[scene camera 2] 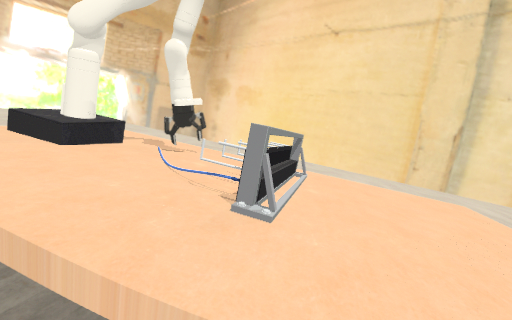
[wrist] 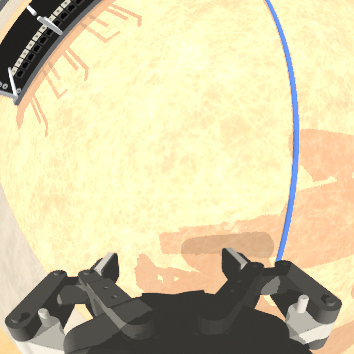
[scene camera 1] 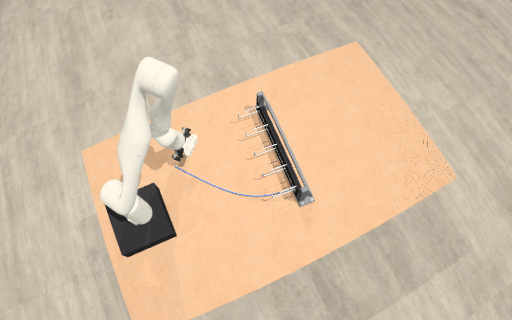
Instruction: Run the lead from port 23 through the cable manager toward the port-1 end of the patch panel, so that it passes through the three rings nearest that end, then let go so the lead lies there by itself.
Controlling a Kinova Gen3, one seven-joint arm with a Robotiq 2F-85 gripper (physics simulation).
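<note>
The blue lead (scene camera 1: 215,186) (scene camera 2: 200,172) (wrist: 296,125) runs in a curve from the near-end port of the patch panel (scene camera 2: 248,165) (wrist: 12,40) to its free end. In the second scene view it passes below the nearest ring (scene camera 2: 221,163) of the cable manager. Further white rings (scene camera 1: 265,152) (wrist: 50,25) project from the panel's front. My gripper (scene camera 1: 182,144) (scene camera 2: 186,139) (wrist: 169,262) is open and empty above the table, beside the lead's free end. In the wrist view the lead lies outside the right finger, whose linkage hides its end. Port numbers are unreadable.
The panel's grey frame (scene camera 1: 306,195) (scene camera 2: 270,185) stands on the wooden table (scene camera 1: 350,125) (scene camera 2: 125,240). The arm's black base (scene camera 1: 145,225) (scene camera 2: 92,132) stands at the left. The arm's shadow (wrist: 320,155) falls near the lead.
</note>
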